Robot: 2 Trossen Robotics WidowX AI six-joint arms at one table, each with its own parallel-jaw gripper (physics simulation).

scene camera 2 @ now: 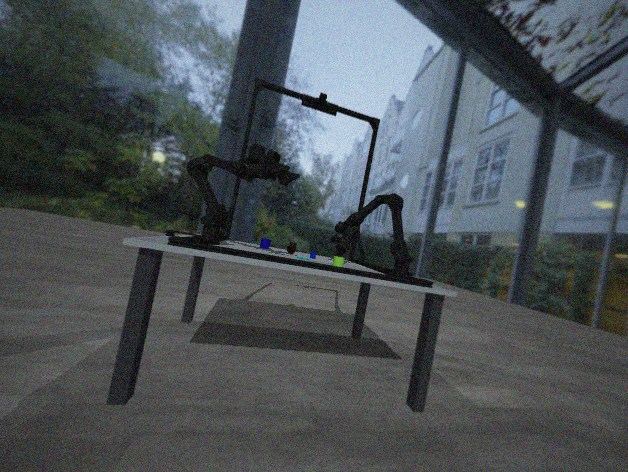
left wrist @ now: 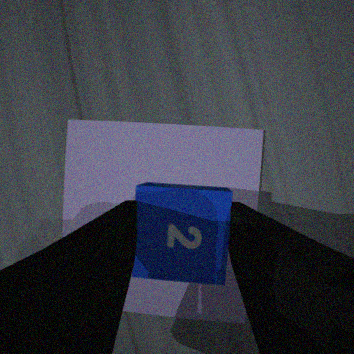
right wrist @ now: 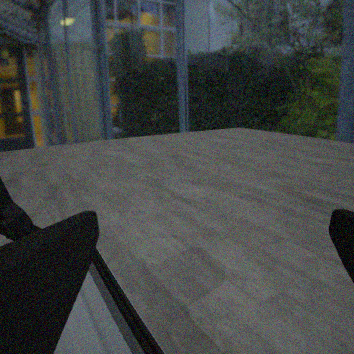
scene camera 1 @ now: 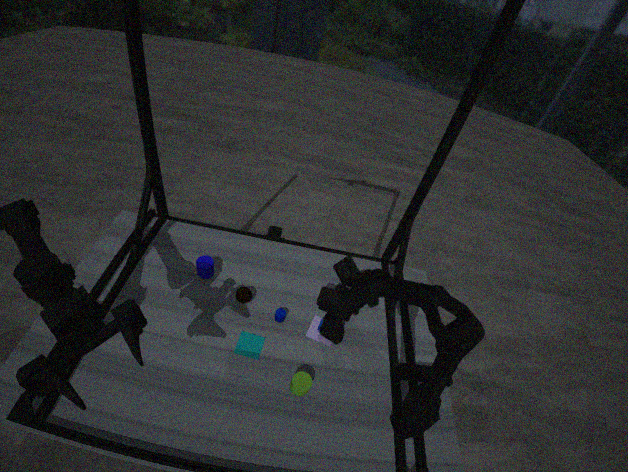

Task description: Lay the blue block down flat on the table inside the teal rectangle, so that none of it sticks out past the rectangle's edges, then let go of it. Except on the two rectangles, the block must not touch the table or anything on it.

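Places are measured from the left arm's base along level axes (x ahead, y left, z up), in centimetres.
Pixels of known places: left gripper, between the fingertips: [left wrist: 181,212] [scene camera 1: 322,324]; right gripper, between the fingertips: [scene camera 2: 294,172] [right wrist: 214,222] [scene camera 1: 113,386]; left arm's base, origin of its link: [scene camera 2: 400,274] [scene camera 1: 406,424]; right arm's base, origin of its link: [scene camera 2: 209,239].
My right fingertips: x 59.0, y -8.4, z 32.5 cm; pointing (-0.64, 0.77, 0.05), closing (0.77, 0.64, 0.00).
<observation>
Ahead of a thing's pixels: the offset from my right fingertips to its top centre. "spot": to the spot under its first point.
The blue block @[dy -23.5, dx -43.8, dz -32.4 cm] [left wrist: 183,235] [scene camera 1: 320,325], marked with a 2, is between the left fingers over the lilac rectangle @[spot: dy -24.3, dx -40.9, dz -34.3 cm] [left wrist: 165,150] [scene camera 1: 314,326]. My left gripper [left wrist: 181,212] [scene camera 1: 331,334] [scene camera 2: 339,249] points down and is shut on the block, one finger at each side. Whether the block rests on the lilac rectangle or hangs slightly above it, I cannot tell. The teal rectangle @[spot: dy -19.9, dx -21.3, dz -34.2 cm] [scene camera 1: 249,345] [scene camera 2: 303,258] lies bare, left of the lilac one in scene camera 1. My right gripper [scene camera 1: 112,386] [scene camera 2: 295,177] [right wrist: 214,222] is open and empty, high above the table's left side.
A small blue object @[dy -28.0, dx -30.9, dz -31.3 cm] [scene camera 1: 280,314] [scene camera 2: 312,255] stands between the rectangles, slightly behind them. A dark red-brown round object @[dy -35.2, dx -20.6, dz -29.4 cm] [scene camera 1: 243,294] [scene camera 2: 291,248] and a blue cylinder @[dy -46.2, dx -8.7, dz -29.0 cm] [scene camera 1: 205,267] [scene camera 2: 265,243] stand farther back left. A lime cylinder @[dy -7.0, dx -33.4, dz -30.0 cm] [scene camera 1: 301,383] [scene camera 2: 338,261] stands in front.
</observation>
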